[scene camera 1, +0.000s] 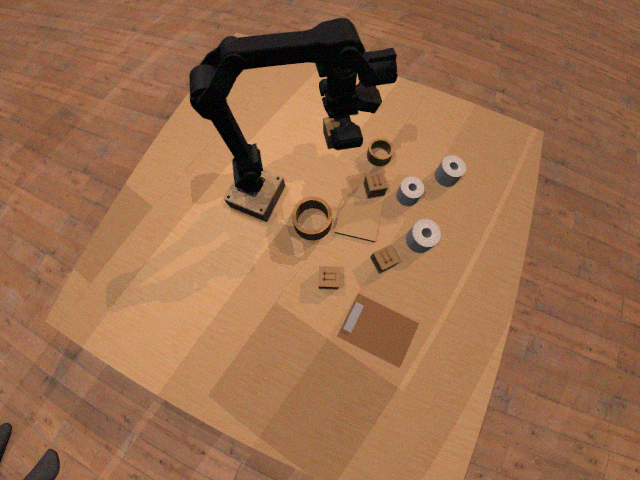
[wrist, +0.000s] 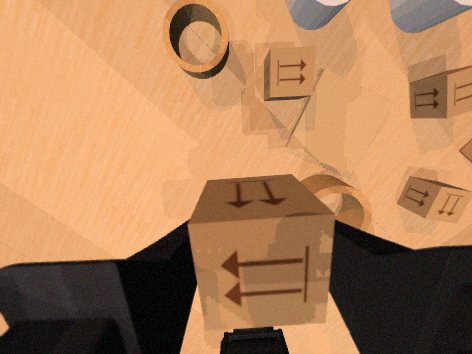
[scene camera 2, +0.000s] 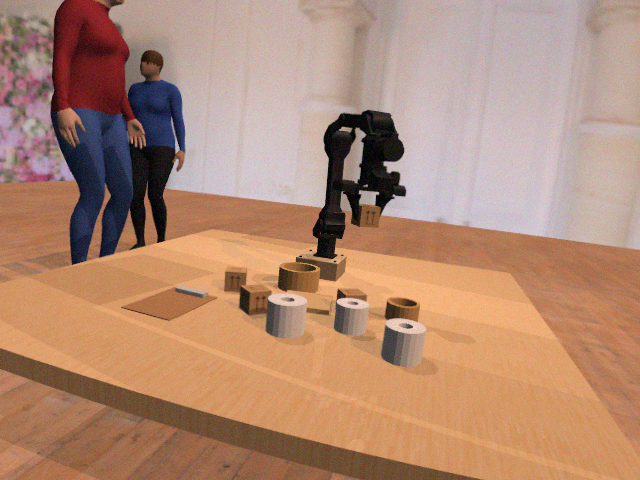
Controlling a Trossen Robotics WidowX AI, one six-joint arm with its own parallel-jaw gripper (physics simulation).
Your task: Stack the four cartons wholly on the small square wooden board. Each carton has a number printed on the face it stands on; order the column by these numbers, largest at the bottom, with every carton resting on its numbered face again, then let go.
Labels:
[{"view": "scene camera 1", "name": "gripper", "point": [338, 135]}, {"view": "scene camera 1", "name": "brown board with grey bar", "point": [369, 325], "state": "on the table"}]

